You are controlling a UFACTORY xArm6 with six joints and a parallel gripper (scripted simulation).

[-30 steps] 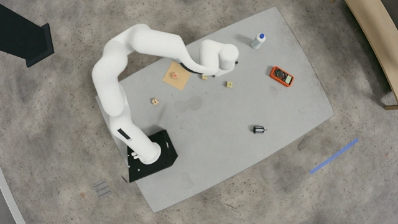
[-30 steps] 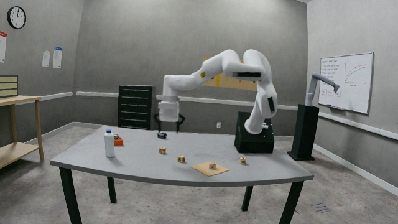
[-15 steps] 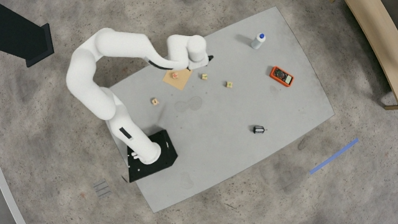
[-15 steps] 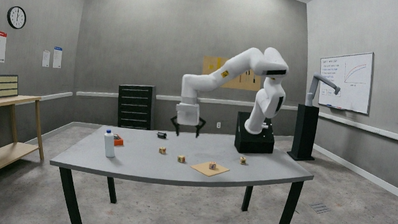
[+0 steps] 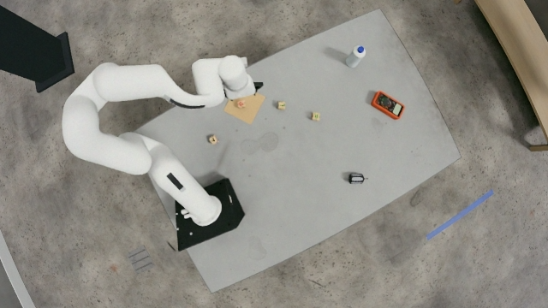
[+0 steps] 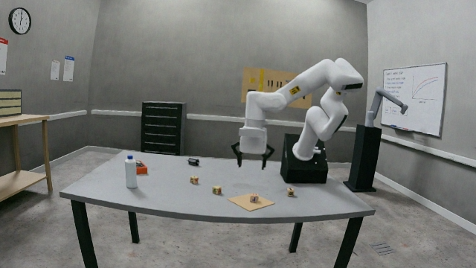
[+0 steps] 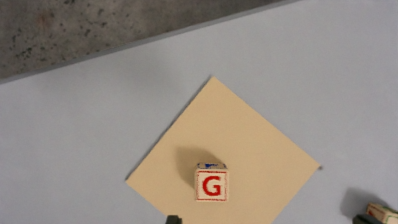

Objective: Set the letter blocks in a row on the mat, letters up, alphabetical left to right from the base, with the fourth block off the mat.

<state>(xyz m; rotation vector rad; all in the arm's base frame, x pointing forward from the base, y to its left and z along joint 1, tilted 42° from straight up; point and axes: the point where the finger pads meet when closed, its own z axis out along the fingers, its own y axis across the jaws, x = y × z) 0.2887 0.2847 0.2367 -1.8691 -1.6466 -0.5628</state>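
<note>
Right now the tan mat is 160 mm below my hand and 10 mm behind it. The rest, counted from my hand: white bottle: 530 mm ahead, 90 mm below, 20 mm to the left; orange multimeter: 600 mm ahead, 230 mm to the right, 140 mm below; small black object: 490 mm to the right, 340 mm ahead, 140 mm below.
</note>
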